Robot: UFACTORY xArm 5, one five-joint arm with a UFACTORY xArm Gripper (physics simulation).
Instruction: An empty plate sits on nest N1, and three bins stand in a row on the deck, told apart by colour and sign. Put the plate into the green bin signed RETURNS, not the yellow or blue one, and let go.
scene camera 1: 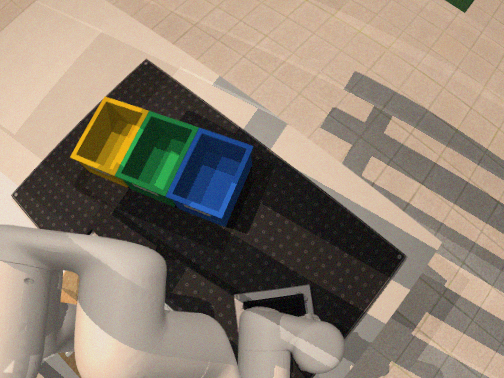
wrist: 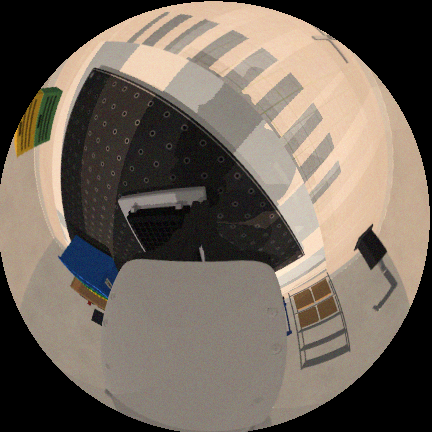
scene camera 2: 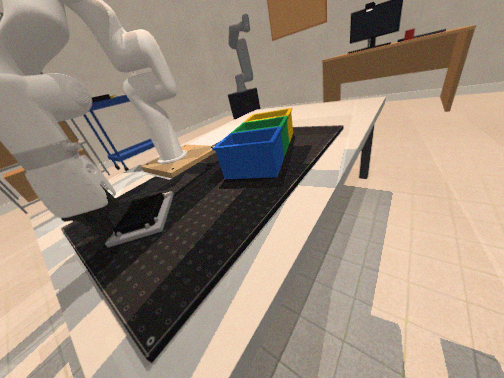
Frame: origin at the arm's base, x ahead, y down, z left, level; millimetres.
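Seen in the pictures: gripper, fingertip midpoint: point(wrist: 202, 211) point(scene camera 2: 109, 234); arm's base, link origin: point(scene camera 2: 173, 157).
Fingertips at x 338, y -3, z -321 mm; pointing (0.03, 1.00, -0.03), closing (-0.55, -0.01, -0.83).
Offsets run from my fingertips to a thing's top centre. "*": to the spot under its first point. Level surfaces: height alone.
A black plate @(dx -15, dy -9, dz +80 mm) point(scene camera 1: 277, 304) point(scene camera 2: 140, 212) point(wrist: 152, 231) sits in the grey nest @(dx -15, dy -5, dz +80 mm) point(scene camera 1: 272, 290) point(scene camera 2: 166, 215) point(wrist: 165, 196). The arm covers part of both in scene camera 1. My gripper point(wrist: 202, 211) is shut with nothing between its fingers. It is a dark shape over the right side of the nest in the wrist view; its fingertips are hard to make out. The green bin @(dx +27, dy -83, dz +506 mm) point(scene camera 1: 157, 152) point(scene camera 2: 262, 124) stands empty between the yellow bin @(* dx -47, dy -28, dz +672 mm) point(scene camera 1: 100, 135) point(scene camera 2: 272, 114) and the blue bin point(scene camera 1: 210, 175) point(scene camera 2: 250, 157) point(wrist: 90, 265). The signs are too small to read.
The bins and nest stand on the black perforated deck @(dy +17 mm) point(scene camera 1: 325, 250) point(scene camera 2: 190, 240) point(wrist: 115, 135). The blue bin is the nearest bin to the nest. The arm's wooden base board point(scene camera 2: 192, 157) lies beside the deck. A blue cart point(scene camera 2: 112, 102) stands behind the arm.
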